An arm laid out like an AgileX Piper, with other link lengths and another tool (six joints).
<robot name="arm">
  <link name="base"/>
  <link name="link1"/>
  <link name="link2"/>
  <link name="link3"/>
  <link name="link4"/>
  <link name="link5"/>
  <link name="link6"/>
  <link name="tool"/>
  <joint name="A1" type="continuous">
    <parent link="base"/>
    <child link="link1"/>
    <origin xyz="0 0 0.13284" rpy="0 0 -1.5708"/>
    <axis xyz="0 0 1"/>
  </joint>
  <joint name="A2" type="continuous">
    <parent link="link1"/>
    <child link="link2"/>
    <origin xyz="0 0 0" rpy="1.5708 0 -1.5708"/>
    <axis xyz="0 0 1"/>
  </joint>
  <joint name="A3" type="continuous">
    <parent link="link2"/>
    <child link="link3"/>
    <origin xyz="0.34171 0.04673 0" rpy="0 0 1.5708"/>
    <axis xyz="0 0 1"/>
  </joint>
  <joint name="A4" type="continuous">
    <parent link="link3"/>
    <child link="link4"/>
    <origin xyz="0.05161 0.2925 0" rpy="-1.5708 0 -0.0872"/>
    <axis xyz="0 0 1"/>
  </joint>
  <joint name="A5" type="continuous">
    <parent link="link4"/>
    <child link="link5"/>
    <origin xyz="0 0 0" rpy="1.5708 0 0"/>
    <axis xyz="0 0 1"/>
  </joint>
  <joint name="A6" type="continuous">
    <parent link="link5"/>
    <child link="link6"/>
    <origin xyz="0 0.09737 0" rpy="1.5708 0 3.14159"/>
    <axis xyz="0 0 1"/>
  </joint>
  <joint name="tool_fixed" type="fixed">
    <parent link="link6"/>
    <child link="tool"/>
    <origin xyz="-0.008 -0.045 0.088" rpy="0 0.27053 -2.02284"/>
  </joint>
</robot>
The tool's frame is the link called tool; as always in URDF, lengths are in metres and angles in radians. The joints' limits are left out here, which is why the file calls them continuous.
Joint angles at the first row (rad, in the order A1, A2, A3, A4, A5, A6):
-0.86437 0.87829 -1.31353 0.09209 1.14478 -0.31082
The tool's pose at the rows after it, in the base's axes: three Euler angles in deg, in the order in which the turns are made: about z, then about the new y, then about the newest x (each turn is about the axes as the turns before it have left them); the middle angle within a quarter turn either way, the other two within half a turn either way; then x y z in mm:
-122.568, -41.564, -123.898, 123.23, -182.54, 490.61
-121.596, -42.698, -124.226, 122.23, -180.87, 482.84
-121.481, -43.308, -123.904, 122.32, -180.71, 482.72
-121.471, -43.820, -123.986, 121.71, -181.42, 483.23
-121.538, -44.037, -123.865, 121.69, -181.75, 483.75
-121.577, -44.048, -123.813, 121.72, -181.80, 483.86
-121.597, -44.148, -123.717, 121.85, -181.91, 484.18
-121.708, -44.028, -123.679, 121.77, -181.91, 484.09
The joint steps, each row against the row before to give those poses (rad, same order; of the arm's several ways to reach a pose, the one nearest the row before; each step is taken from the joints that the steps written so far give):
0.00010 -0.04060 0.06348 0.00063 -0.02304 -0.04143
-0.00013 -0.01945 0.03854 -0.00018 -0.01892 -0.02568
0.00003 -0.00448 0.00702 -0.00002 -0.00884 -0.01134
-0.00001 0.00000 0.00002 -0.00639 -0.00150 -0.00394
-0.00001 0.00000 -0.00001 -0.00164 -0.00245 -0.00217
-0.00006 -0.00001 0.00001 0.00005 -0.00068 -0.00006
0.00010 0.00001 -0.00002 -0.00010 -0.00156 -0.00155
-0.00006 0.00000 0.00002 0.00007 -0.00001 0.00255

